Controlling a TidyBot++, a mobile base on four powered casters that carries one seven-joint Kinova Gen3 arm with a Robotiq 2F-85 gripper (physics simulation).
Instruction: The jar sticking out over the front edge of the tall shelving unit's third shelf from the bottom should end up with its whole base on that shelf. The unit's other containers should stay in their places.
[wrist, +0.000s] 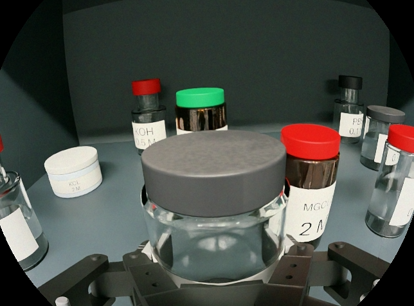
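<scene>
The grey-lidded clear glass jar (214, 172) stands large in the middle of the wrist view, with liquid and part of a white label low on its body. My gripper (216, 245) is shut on this jar, with one finger against each side of its lower body. The jar looks upright. Its base and the shelf's front edge are hidden behind the gripper, so how the base sits on the shelf (116, 220) cannot be told.
Close behind on the right stands the red-lidded MGCL jar (311, 187). Farther back are a green-lidded jar (201, 109) and the KOH bottle (148, 120). The white KCL tub (73, 172) and a clear bottle (20, 225) are left. The PBS bottle (348, 120), a grey-lidded jar (375, 145) and a red-lidded vial (392, 185) are right.
</scene>
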